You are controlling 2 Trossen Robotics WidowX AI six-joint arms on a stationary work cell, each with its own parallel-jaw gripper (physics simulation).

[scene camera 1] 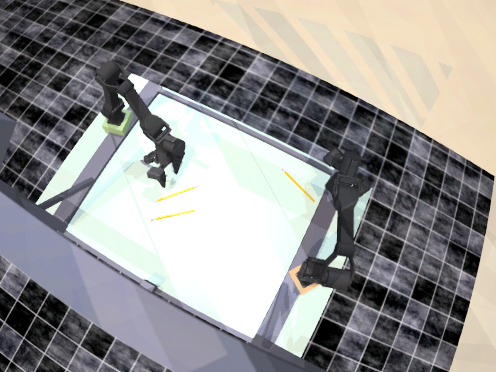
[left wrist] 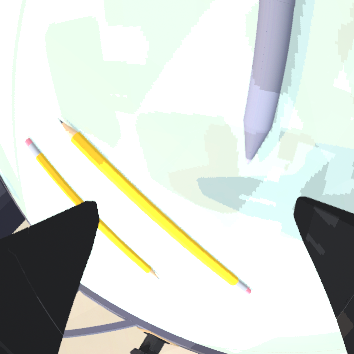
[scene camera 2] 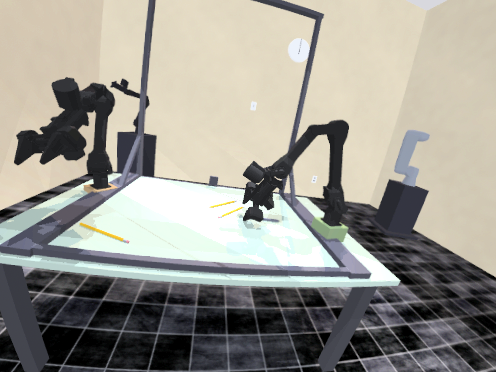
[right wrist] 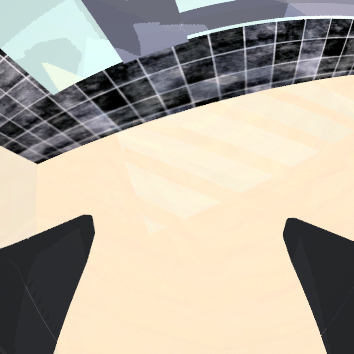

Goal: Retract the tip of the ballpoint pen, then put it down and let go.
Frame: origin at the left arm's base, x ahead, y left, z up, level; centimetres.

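Seen in the pictures: left gripper, fingertip midpoint: (scene camera 1: 170,180) (left wrist: 200,210) (scene camera 2: 243,212); right gripper, fingertip midpoint: (scene camera 2: 28,163) (right wrist: 192,228); left arm's base at its link origin: (scene camera 1: 116,118) (scene camera 2: 330,222); right arm's base at its link origin: (scene camera 1: 306,276) (left wrist: 156,337) (scene camera 2: 100,186).
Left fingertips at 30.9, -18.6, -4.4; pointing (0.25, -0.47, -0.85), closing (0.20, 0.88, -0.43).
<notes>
Offsets run from my left fingertips to a thing's top centre, as dx, dy, dz. "pt": to the spot under its first point.
The ballpoint pen @(pt -5.4, +2.8, -1.0) (left wrist: 267,65), a thick pale lavender barrel, lies on the table at the upper right of the left wrist view, its cone-shaped end pointing down; its other end is out of view. No point shows beyond the cone. I cannot make the pen out in either scene view. My left gripper (scene camera 1: 170,180) (scene camera 2: 261,212) (left wrist: 200,210) is open and empty, low over the table; the pen's cone lies ahead of its fingertips, apart from them. My right gripper (scene camera 1: 344,157) (scene camera 2: 31,161) (right wrist: 192,228) is open and empty, raised over the table's side and facing the wall.
Two yellow pencils lie near the left gripper: the nearer one @(+3.5, -4.0, -1.2) (scene camera 1: 176,194) (scene camera 2: 231,212) (left wrist: 155,210) and a farther one @(+5.8, -12.1, -1.2) (scene camera 1: 173,215) (scene camera 2: 223,204) (left wrist: 120,242). A third pencil @(+49.0, +13.0, -1.4) (scene camera 1: 298,186) (scene camera 2: 104,233) lies near the right arm. A dark frame @(pt +20.2, +30.8, -0.1) (scene camera 1: 240,127) (scene camera 2: 200,260) edges the table.
</notes>
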